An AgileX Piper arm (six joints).
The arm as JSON. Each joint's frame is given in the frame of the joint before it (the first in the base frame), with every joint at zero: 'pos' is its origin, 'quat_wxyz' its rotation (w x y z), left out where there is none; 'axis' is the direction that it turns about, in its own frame. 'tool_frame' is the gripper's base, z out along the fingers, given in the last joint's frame.
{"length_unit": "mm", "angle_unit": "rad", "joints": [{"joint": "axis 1", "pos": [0.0, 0.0, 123.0], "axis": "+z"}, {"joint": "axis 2", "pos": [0.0, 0.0, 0.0], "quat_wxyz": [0.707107, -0.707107, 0.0, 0.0], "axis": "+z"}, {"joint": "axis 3", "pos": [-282.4, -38.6, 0.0], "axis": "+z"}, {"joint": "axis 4", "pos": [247.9, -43.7, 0.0], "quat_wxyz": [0.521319, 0.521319, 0.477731, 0.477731], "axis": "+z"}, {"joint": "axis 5", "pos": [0.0, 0.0, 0.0], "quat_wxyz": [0.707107, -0.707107, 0.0, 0.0], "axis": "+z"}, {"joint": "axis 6", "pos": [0.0, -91.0, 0.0], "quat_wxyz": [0.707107, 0.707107, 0.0, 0.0], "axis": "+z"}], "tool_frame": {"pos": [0.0, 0.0, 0.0]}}
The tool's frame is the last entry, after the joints.
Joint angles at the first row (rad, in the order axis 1, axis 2, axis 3, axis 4, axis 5, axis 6):
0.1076, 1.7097, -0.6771, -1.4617, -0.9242, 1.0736
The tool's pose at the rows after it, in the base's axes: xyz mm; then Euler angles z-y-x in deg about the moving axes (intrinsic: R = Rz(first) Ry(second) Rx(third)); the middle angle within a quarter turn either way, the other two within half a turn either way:
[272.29, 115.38, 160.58, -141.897, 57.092, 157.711]
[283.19, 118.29, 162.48, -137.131, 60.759, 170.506]
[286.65, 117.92, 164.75, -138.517, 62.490, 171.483]
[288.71, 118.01, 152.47, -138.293, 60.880, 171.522]
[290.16, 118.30, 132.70, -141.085, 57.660, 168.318]
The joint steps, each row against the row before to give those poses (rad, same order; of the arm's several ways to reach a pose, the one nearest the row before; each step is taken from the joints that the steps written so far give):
0.0777, 0.0023, 0.0000, 0.0676, 0.1404, -0.1060
0.0397, 0.0000, 0.0000, 0.2454, 0.1048, -0.2226
0.0040, 0.0000, 0.0001, 0.0839, 0.0034, -0.0569
0.0000, 0.0412, -0.0001, 0.0134, 0.0000, -0.0306
0.0000, 0.0646, -0.0005, 0.0018, 0.0000, -0.0018

